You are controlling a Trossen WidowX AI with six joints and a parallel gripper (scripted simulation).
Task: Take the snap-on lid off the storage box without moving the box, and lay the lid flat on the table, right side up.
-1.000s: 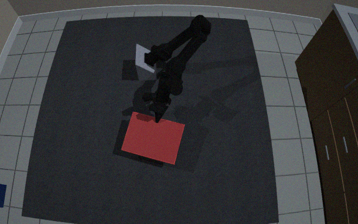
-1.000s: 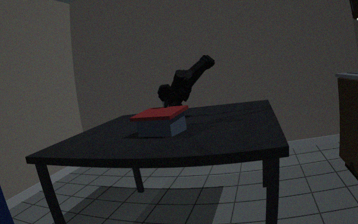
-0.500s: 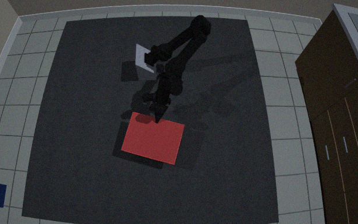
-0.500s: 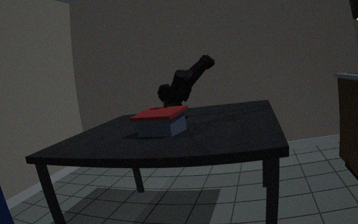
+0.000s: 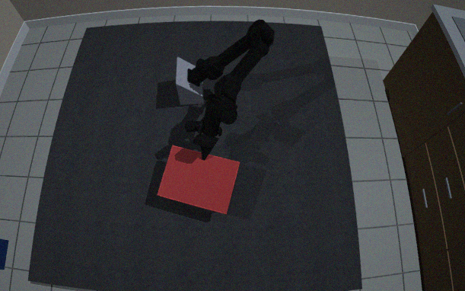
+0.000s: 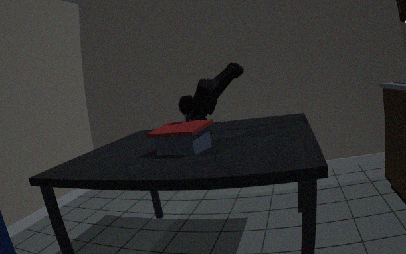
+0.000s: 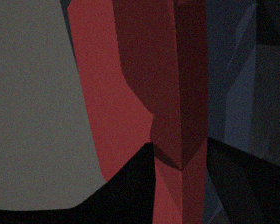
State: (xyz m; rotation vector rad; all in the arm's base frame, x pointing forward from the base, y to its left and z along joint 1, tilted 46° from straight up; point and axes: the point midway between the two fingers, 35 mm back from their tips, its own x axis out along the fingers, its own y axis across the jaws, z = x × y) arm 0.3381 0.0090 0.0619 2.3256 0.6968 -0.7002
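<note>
Right now the lid is 7 cm ahead of my gripper tip and 2 cm to the right of it. From my gripper tip the other things lie so: storage box 7 cm ahead, 6 cm below, 2 cm to the right.
</note>
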